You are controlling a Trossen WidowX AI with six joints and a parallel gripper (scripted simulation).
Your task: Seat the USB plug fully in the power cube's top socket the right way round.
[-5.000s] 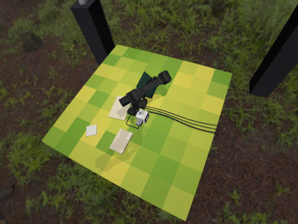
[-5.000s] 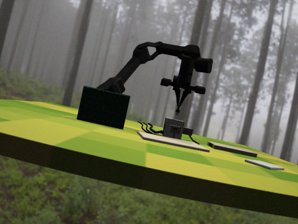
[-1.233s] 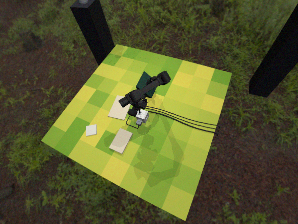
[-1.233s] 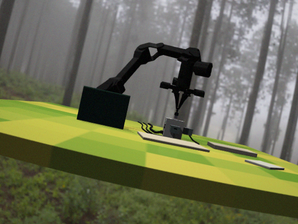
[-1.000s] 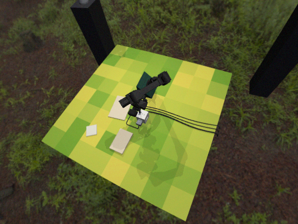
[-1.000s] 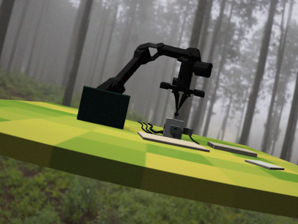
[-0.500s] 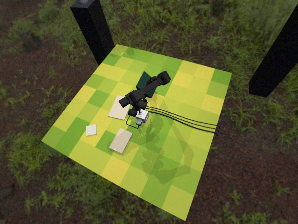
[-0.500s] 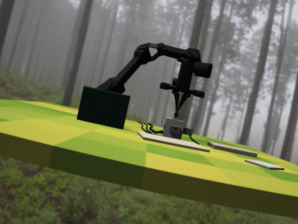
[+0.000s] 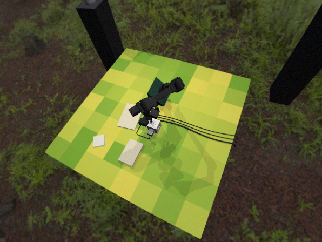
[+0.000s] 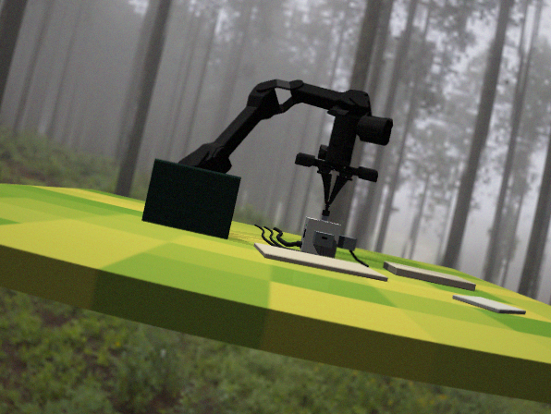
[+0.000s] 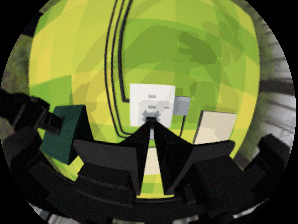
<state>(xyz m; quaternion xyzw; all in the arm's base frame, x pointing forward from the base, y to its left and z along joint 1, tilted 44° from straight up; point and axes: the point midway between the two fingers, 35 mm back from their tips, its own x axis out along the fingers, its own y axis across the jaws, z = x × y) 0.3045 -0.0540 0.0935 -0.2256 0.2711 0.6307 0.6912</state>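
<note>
Now: gripper tip 2 cm above the black USB plug. Also, from my gripper tip: beige flat plate: 4 cm behind, 22 cm to the right, 11 cm below; white tile: 23 cm ahead, 37 cm to the right, 11 cm below.
</note>
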